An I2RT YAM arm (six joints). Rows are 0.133 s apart.
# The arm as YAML. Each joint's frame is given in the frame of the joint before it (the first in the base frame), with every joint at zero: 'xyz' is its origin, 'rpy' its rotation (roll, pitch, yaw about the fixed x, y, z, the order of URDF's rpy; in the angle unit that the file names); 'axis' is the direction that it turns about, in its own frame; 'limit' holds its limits. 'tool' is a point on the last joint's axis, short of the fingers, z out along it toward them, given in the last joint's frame.
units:
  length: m
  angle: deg
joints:
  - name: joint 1
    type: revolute
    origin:
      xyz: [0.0, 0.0, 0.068]
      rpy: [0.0, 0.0, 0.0]
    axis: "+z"
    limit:
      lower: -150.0
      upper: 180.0
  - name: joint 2
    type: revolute
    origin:
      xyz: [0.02, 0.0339, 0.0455]
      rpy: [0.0, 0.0, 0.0]
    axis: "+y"
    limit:
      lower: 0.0
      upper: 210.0
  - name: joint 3
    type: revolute
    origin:
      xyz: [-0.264, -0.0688, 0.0]
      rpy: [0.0, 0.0, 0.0]
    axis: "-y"
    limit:
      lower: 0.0
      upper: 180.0
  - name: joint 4
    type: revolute
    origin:
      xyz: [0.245, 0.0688, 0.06]
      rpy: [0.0, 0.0, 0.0]
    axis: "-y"
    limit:
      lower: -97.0
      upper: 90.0
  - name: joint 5
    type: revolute
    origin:
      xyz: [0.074, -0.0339, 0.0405]
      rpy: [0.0, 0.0, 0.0]
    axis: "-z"
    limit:
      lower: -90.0
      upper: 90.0
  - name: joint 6
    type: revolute
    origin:
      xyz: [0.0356, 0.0, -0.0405]
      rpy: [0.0, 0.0, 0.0]
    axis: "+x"
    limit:
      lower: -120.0
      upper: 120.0
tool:
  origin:
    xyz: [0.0, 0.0, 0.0]
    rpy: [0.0, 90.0, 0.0]
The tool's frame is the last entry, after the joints.
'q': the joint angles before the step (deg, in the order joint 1, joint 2, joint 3, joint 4, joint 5, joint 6). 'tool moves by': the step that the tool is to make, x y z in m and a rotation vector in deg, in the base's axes. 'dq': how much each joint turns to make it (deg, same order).
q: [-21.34 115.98 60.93 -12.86 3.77 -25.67]
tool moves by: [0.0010 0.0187 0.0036 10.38 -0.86 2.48]
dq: [1.88 -0.89 0.19 -3.85 -9.60 2.98]
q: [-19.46 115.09 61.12 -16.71 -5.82 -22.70]
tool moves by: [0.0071 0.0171 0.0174 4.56 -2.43 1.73]
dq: [2.48 -2.34 1.09 -2.21 -4.53 2.47]
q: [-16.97 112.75 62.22 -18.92 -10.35 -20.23]
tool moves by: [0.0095 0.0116 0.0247 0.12 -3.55 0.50]
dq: [2.12 -2.83 1.91 -1.00 -0.39 1.94]
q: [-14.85 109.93 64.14 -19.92 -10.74 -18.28]
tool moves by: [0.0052 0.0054 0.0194 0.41 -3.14 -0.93]
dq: [0.99 -2.22 1.27 -0.12 -0.22 2.28]
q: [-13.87 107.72 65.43 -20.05 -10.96 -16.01]
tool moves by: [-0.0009 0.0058 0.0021 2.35 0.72 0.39]
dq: [0.67 -0.36 0.22 -1.58 -1.75 1.24]
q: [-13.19 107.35 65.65 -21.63 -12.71 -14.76]
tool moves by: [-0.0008 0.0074 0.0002 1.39 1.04 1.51]
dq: [0.98 -0.11 0.15 -1.57 -1.25 0.01]
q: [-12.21 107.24 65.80 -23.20 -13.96 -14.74]
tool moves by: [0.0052 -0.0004 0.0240 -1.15 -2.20 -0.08]
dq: [0.17 -1.84 3.10 -2.57 0.71 -0.07]
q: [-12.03 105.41 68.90 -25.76 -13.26 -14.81]
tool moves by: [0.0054 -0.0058 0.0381 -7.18 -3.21 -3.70]
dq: [-0.01 -2.75 4.76 -2.87 7.35 0.01]
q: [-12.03 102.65 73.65 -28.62 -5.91 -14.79]
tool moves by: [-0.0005 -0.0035 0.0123 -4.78 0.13 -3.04]
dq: [-0.01 -0.87 1.63 -1.64 5.59 0.00]
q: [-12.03 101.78 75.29 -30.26 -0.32 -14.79]
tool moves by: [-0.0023 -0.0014 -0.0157 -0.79 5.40 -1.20]
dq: [-0.07 1.92 -0.14 -3.06 2.21 0.00]
